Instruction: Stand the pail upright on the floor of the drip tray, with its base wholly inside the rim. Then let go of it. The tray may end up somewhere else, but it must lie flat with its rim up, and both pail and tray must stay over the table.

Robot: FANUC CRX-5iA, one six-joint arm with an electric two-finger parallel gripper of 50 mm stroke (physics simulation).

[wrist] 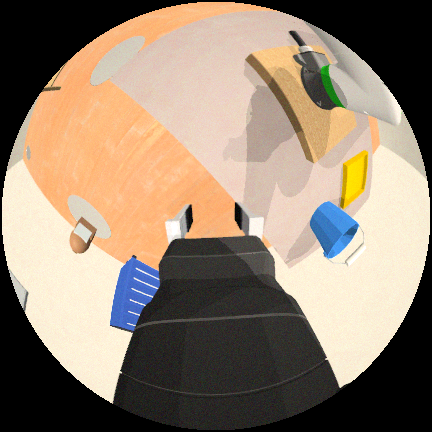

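Seen in the pictures: gripper, fingertip midpoint: [213, 211]; arm's base, origin of the base link: [318, 86].
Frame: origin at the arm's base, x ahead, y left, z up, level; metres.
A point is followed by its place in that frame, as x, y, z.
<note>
A blue pail [330, 225] @(0.452, -0.093, 0.074) is at the right of the wrist view. It appears upright, with its open mouth and thin bail with a white grip toward the lower right. A yellow drip tray [355, 179] @(0.451, 0.243, -0.033) lies flat just above it in the picture, rim up. The pail is beside the tray, not in it; whether they touch is hard to tell. My gripper [213, 211] @(0.102, -0.404, 0.158) is open, with no object between its fingers, well to the left of both. The pail's underside is hidden.
The robot's base [367, 95] stands on a wooden board [287, 95] @(0.017, -0.144, 0.005) at the upper right. A pale grey area [190, 75] @(-0.114, -0.315, -0.037) covers part of the wooden table [100, 130]. A brown object [80, 242] is by a grey disc [102, 220] at left. A blue slatted object [125, 295] is at lower left.
</note>
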